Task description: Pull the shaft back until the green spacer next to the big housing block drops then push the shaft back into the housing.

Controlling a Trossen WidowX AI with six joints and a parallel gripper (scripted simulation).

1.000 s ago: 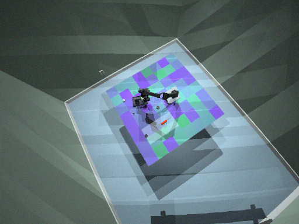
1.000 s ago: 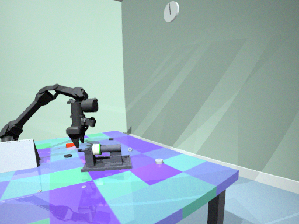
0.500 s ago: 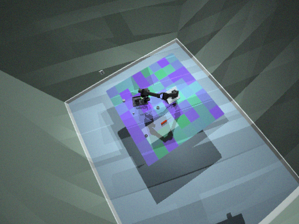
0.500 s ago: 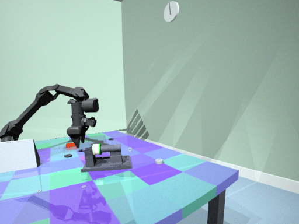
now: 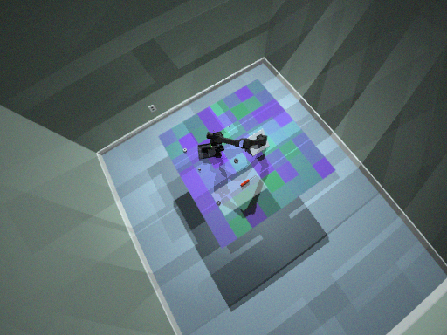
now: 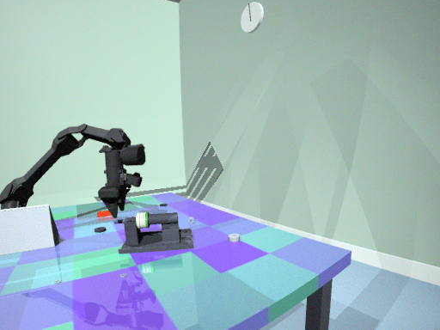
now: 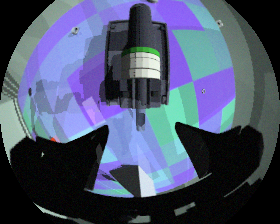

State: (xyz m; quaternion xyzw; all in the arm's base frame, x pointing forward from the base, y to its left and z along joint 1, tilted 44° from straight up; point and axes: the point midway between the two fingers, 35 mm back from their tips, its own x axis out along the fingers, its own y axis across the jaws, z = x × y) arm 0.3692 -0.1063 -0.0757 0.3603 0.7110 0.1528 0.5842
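The shaft is 6 cm ahead of my gripper tip, 2 cm to the right of it and 3 cm below it. From my gripper tip the other things lie so: black ring 7 cm behind, 19 cm to the left, 10 cm below; white spacer 7 cm ahead, 2 cm to the right, 3 cm below; green spacer 9 cm ahead, 3 cm to the right, 3 cm below.
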